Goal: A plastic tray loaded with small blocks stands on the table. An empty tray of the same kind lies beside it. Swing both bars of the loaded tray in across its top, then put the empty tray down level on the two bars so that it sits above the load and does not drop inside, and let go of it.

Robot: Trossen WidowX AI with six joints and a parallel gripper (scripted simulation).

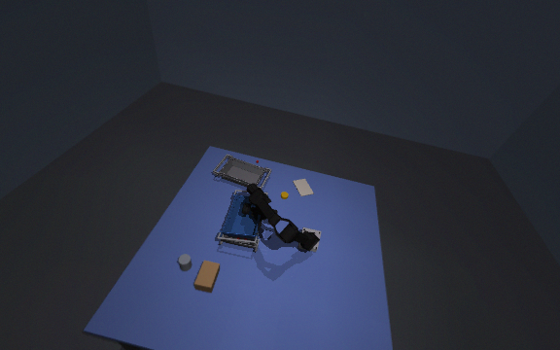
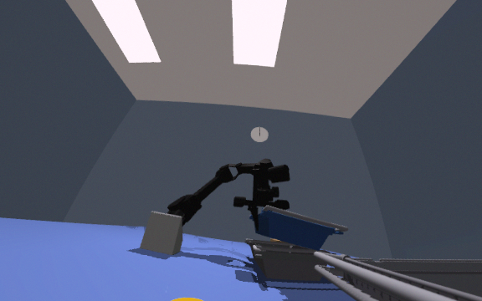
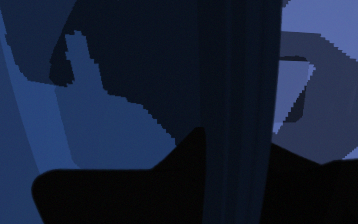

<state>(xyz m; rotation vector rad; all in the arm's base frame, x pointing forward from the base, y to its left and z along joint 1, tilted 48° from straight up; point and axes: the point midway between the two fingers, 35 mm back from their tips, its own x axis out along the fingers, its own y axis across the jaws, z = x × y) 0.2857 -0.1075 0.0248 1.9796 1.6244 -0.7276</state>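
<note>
Now: the blue tray 8 cm ahead of my gripper tip, 1 cm to the right of it and 2 cm above it. The rest, counted from my gripper tip: tan block 21 cm ahead, 31 cm to the left, 7 cm below; then grey cylinder 33 cm ahead, 26 cm to the left, 7 cm below; then yellow disc 16 cm behind, 30 cm to the right, 9 cm below.
</note>
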